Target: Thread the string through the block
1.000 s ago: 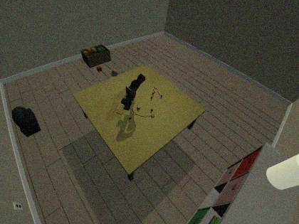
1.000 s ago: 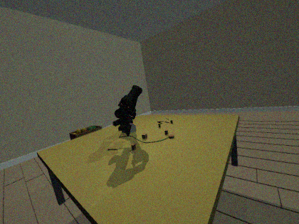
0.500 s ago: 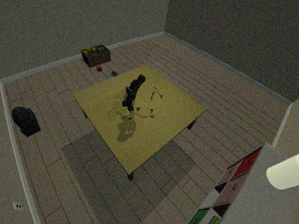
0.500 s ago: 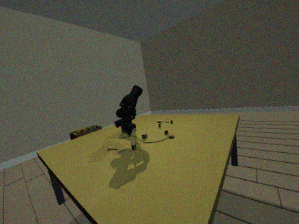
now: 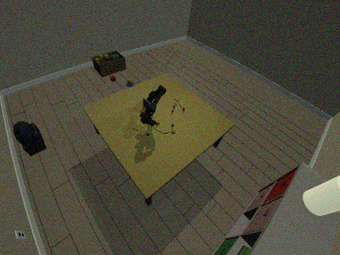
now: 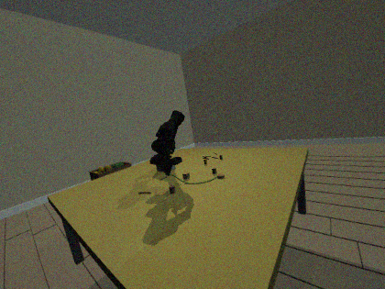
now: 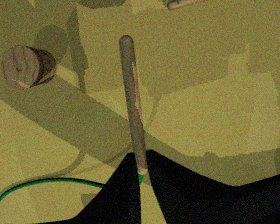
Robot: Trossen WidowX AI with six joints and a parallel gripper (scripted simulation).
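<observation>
Right now the thin wooden stick is 1 cm to the right of my gripper tip. Also, from my gripper tip: wooden block: 2 cm ahead, 12 cm to the left, 4 cm below; round wooden button: 21 cm ahead, 19 cm to the left, 5 cm below; wooden cylinder: 14 cm ahead, 24 cm to the left, 4 cm below.
</observation>
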